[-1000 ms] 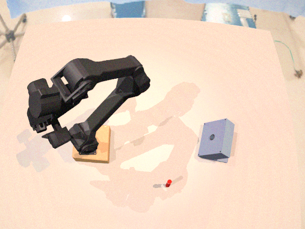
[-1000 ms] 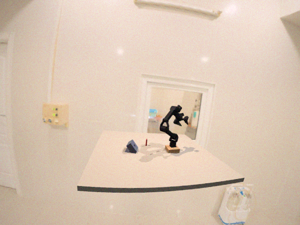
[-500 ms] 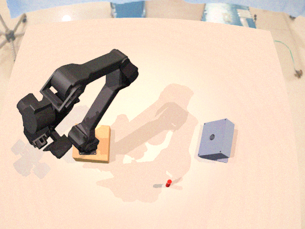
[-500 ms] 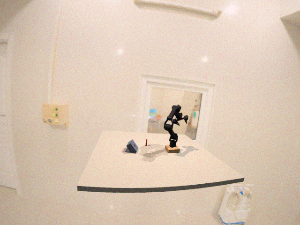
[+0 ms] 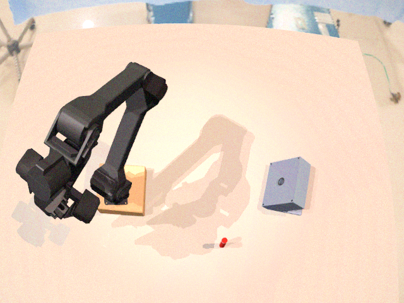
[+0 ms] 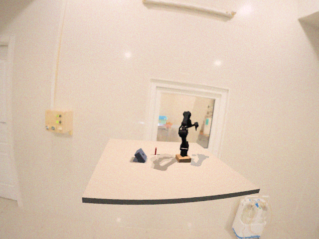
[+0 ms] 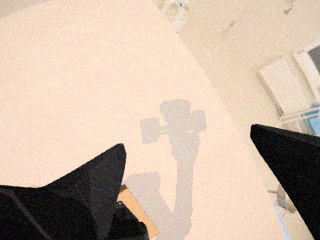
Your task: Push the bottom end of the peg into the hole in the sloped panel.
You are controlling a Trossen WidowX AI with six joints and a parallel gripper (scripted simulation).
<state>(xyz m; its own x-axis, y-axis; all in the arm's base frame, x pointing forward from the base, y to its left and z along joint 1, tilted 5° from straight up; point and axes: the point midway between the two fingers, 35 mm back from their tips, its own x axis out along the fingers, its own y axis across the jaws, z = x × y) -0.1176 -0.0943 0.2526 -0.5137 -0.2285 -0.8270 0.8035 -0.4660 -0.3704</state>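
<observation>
The red round peg is 390 mm ahead of my gripper tip, 230 mm below it and 50 mm to the right of it. From my gripper tip the other things lie so: blue-grey sloped panel (570 mm ahead, 240 mm below, 90 mm to the left).
</observation>
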